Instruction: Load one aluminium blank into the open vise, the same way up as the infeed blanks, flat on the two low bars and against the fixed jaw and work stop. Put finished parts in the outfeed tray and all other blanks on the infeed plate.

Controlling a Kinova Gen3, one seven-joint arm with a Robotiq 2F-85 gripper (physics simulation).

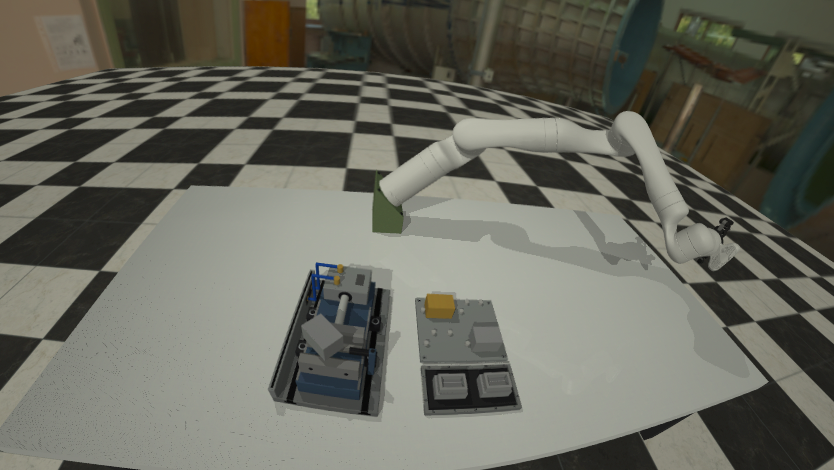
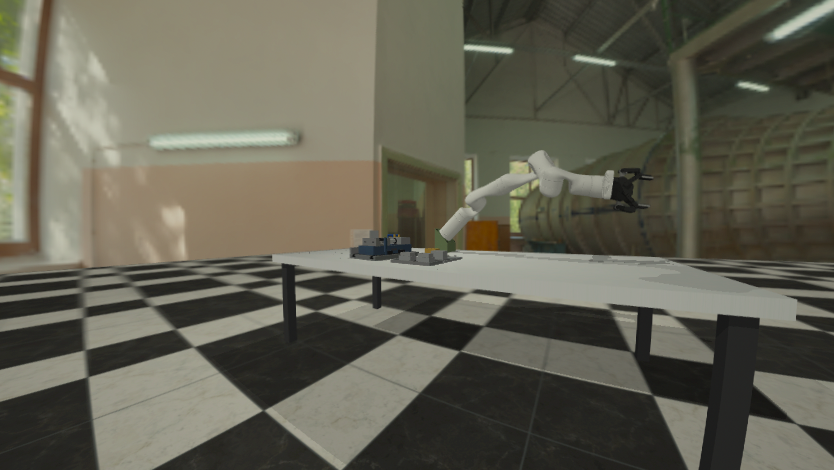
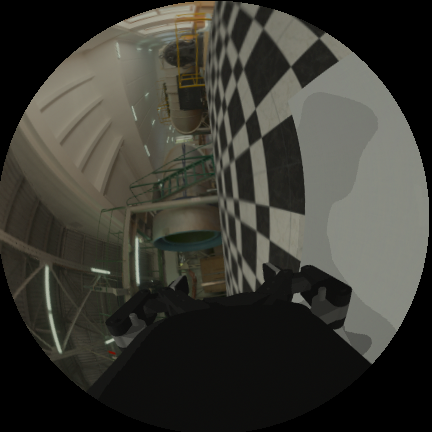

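Seen in the pictures: gripper, fingertip midpoint: (image 2: 650,192) (image 3: 224,278); arm's base, origin of the base link: (image 1: 389,193) (image 2: 444,235).
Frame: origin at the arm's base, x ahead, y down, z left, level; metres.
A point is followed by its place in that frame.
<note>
My gripper (image 2: 646,191) @[x 0.305, y -0.156, z 0.949 m] (image 3: 224,278) @[x 0.305, y -0.156, z 0.949 m] is open and empty, high beyond the table's right side, far from the vise and pointing away from it. A grey blank (image 1: 322,335) @[x 0.515, y -0.031, z -0.111 m] lies tilted and turned on top of the vise (image 1: 329,385) @[x 0.568, y 0.041, z -0.098 m] (image 2: 368,249) @[x 0.572, y 0.056, z -0.083 m], above the front jaw (image 1: 329,366); its underside and the low bars beneath are hidden. The work stop (image 1: 371,360) @[x 0.523, y 0.025, z -0.029 m] is at the vise's right side. The infeed plate (image 1: 443,353) @[x 0.463, y 0.093, z 0.120 m] holds a grey blank (image 1: 487,336) @[x 0.444, y 0.057, z 0.209 m] at its right and a yellow-orange block (image 1: 439,305) @[x 0.362, y 0.057, z 0.116 m] at its back left. Two pocketed grey parts (image 1: 449,385) @[x 0.546, y 0.074, z 0.117 m] (image 1: 494,384) @[x 0.548, y 0.074, z 0.207 m] sit in the outfeed tray (image 1: 472,411) @[x 0.595, y 0.089, z 0.159 m].
Blue tubes with orange nozzles (image 1: 316,277) @[x 0.362, y -0.006, z -0.146 m] rise at the vise's back left. A low rail (image 1: 285,344) @[x 0.489, y 0.050, z -0.190 m] runs along its left side. Small pegs (image 1: 434,332) @[x 0.415, y 0.085, z 0.104 m] stand on the infeed plate. The green arm base (image 1: 386,213) @[x 0.058, y 0.032, z -0.004 m] is at the back of the white table (image 1: 204,262) @[x 0.247, y 0.101, z -0.480 m].
</note>
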